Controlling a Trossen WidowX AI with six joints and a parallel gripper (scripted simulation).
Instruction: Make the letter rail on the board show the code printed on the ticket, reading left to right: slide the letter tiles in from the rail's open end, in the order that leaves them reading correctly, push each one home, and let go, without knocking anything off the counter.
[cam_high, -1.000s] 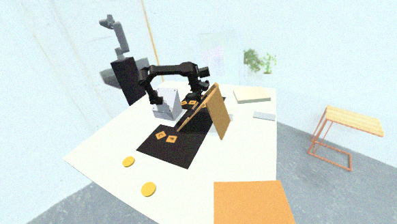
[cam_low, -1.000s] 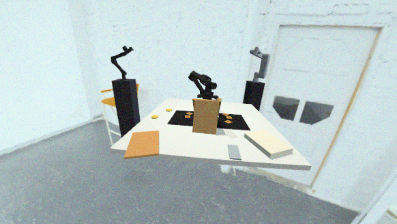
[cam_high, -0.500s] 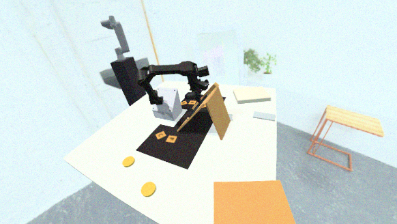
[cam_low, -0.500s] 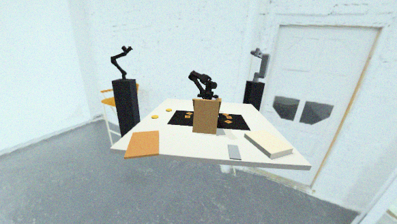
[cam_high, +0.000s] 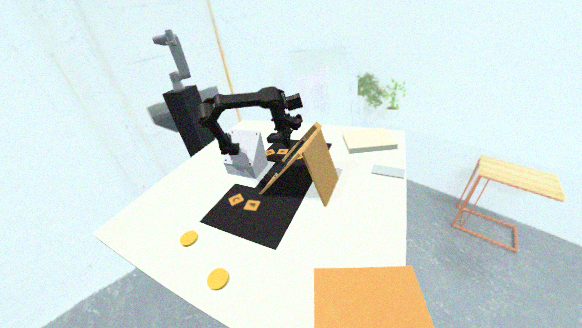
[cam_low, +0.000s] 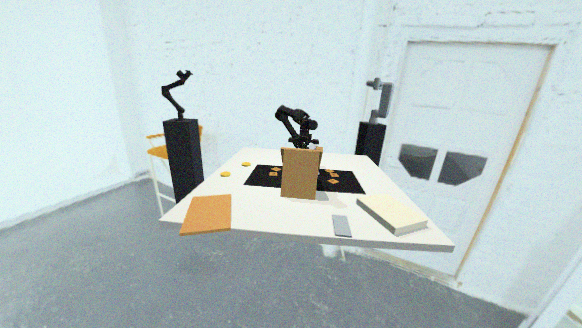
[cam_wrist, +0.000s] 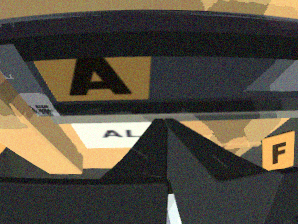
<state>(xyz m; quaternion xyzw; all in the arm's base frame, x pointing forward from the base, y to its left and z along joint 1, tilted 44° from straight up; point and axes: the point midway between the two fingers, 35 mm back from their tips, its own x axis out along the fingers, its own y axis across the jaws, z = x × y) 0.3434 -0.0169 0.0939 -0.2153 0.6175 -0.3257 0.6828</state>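
My gripper tip is now 3 cm past the letter tile, 23 cm to the right of it and 20 cm above it. Also, from my gripper tip: white ticket 3 cm behind, 3 cm to the left, 10 cm below; then black mat 14 cm behind, 5 cm to the left, 20 cm below; then grey card 44 cm ahead, 13 cm to the left, 20 cm below.
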